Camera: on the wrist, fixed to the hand. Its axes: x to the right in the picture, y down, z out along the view.
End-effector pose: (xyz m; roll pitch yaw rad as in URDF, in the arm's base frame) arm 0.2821 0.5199 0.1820 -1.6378 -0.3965 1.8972
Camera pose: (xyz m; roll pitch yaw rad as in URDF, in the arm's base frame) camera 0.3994 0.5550 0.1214 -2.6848 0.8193 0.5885
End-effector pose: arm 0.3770 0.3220 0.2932 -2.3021 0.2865 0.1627
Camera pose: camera 0.3812 0.1912 0.3324 2.8324 0.1375 -1.5749
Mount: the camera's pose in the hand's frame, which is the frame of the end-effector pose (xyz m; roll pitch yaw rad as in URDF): -0.0274 0.0623 -0.1185 0.0916 0.6538 1.7213
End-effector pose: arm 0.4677 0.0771 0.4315 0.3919 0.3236 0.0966
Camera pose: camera 0.4048 0.1743 0.3589 0.3609 0.2125 1.8695
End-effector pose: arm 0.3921 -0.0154 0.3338 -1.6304 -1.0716 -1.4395
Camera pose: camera 0.2758 -0.0664 0.2834 -1.9346 0.4805 -2.2686
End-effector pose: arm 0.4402 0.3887 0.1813 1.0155 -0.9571 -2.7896
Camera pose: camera 0.4937 0.2661 0.1534 -0.9977 -0.1023 -0.8575
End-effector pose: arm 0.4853 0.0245 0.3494 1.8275 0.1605 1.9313
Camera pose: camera 0.3973 -0.0222 0.4430 0.1297 -1.1701 -2.8542
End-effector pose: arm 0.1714 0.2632 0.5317 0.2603 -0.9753 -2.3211
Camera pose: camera 0.1926 0.1530 0.4538 -0.9953 0.3203 -1.0197
